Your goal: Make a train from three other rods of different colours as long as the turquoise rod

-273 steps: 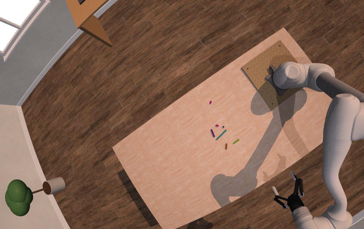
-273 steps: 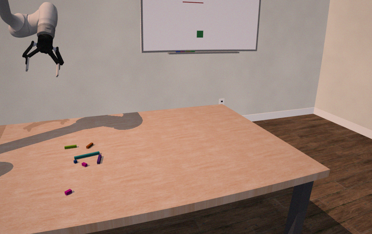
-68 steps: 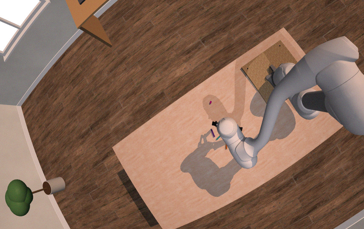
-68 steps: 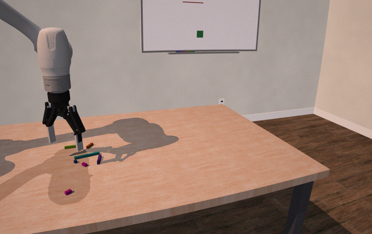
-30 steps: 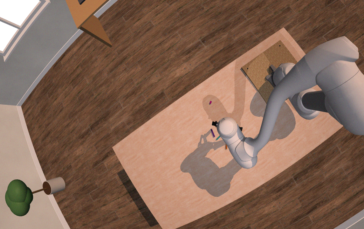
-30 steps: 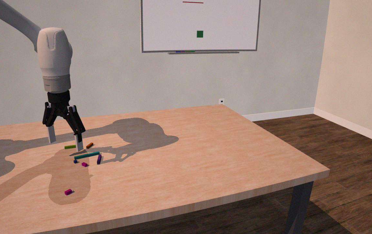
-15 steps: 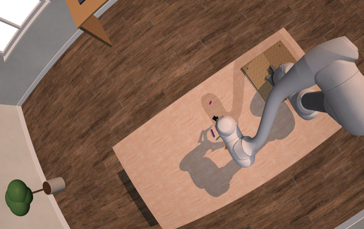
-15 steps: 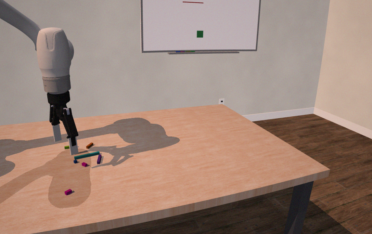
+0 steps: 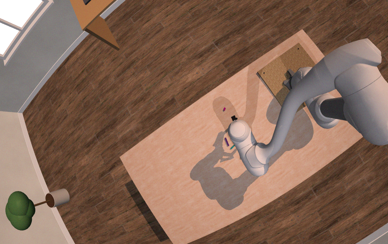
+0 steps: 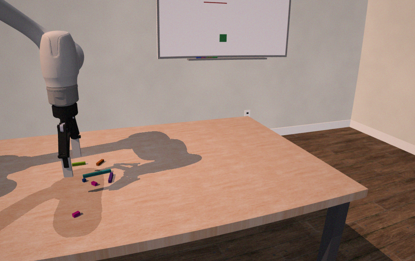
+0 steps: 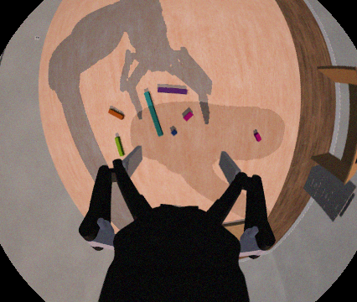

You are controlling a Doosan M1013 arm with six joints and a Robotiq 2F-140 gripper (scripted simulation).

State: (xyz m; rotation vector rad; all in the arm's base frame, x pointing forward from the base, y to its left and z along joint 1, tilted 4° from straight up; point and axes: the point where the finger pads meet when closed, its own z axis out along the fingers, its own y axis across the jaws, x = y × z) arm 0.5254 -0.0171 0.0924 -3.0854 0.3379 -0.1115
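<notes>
The blue rod is 7 cm below my hand, 3 cm ahead of it and 1 cm to the left of it. From my hand the other things lie so: purple rod (12 cm ahead, 7 cm below); turquoise rod (8 cm ahead, 7 cm below, 5 cm to the left); lime rod (16 cm to the left, 7 cm below, 2 cm ahead).
</notes>
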